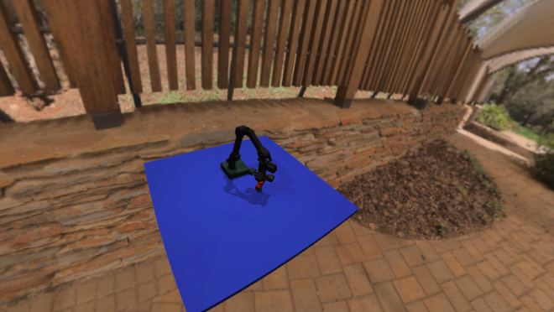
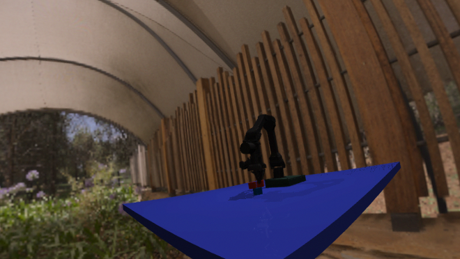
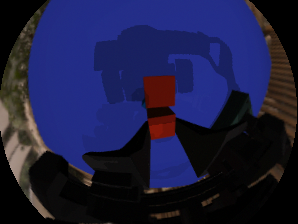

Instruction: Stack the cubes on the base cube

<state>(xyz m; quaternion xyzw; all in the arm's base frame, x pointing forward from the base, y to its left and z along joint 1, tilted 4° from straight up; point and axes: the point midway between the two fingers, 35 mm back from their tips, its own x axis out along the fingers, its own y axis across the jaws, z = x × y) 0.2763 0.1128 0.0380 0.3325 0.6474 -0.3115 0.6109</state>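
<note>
Now: gripper tip 1 cm short of the blue cube, 2 cm to the left of it and 4 cm above it.
</note>
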